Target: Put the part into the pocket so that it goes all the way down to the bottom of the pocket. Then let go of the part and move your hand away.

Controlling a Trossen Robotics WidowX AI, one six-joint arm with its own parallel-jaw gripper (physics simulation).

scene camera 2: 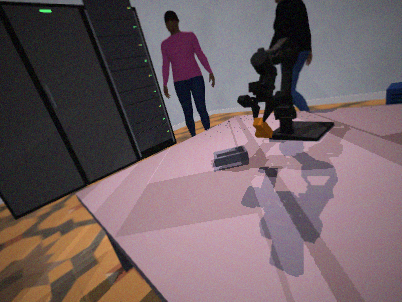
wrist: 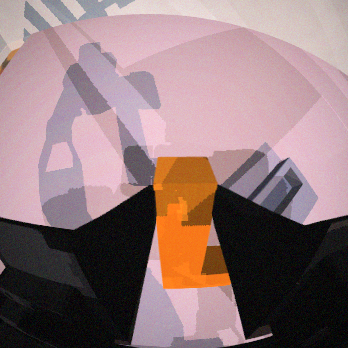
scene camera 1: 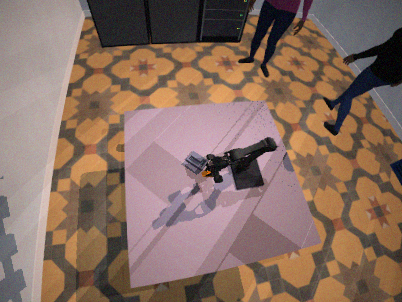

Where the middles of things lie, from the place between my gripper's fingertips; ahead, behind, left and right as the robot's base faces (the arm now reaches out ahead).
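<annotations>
There's an orange L-shaped block [wrist: 184, 186] 10 mm to the right of my hand, 30 mm behind it and 30 mm below it. Then the grey pocket block [wrist: 285, 190] is 20 mm behind my hand, 160 mm to the right of it and 140 mm below it. Going by their middles, of the things named here the orange L-shaped block is the nearest to my hand.
</annotations>
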